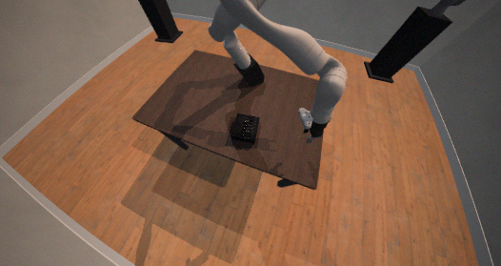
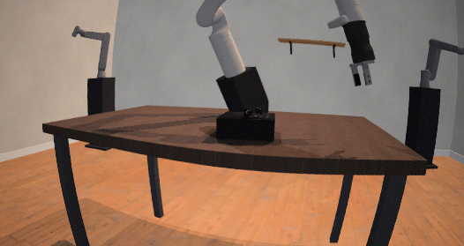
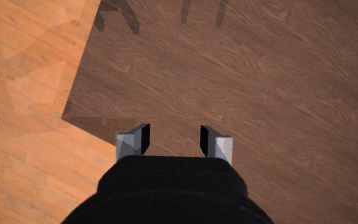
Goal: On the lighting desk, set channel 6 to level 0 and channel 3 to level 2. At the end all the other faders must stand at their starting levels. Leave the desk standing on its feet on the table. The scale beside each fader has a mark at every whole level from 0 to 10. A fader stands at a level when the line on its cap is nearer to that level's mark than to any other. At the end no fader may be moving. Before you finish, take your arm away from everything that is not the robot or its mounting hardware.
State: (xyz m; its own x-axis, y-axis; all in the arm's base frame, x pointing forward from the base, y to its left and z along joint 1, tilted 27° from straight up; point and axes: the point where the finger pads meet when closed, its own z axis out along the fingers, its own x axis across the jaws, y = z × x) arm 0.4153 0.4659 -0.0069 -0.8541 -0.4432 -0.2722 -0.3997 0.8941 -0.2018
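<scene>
Right now the channel 3 fader cap is 2 cm behind my hand, 33 cm to the right of it and 11 cm below it. The rest, counted from my hand: channel 1 fader cap 3 cm ahead, 33 cm to the right, 11 cm below; then channel 4 fader cap 4 cm behind, 33 cm to the right, 11 cm below; then channel 6 fader cap 8 cm behind, 30 cm to the right, 11 cm below.
</scene>
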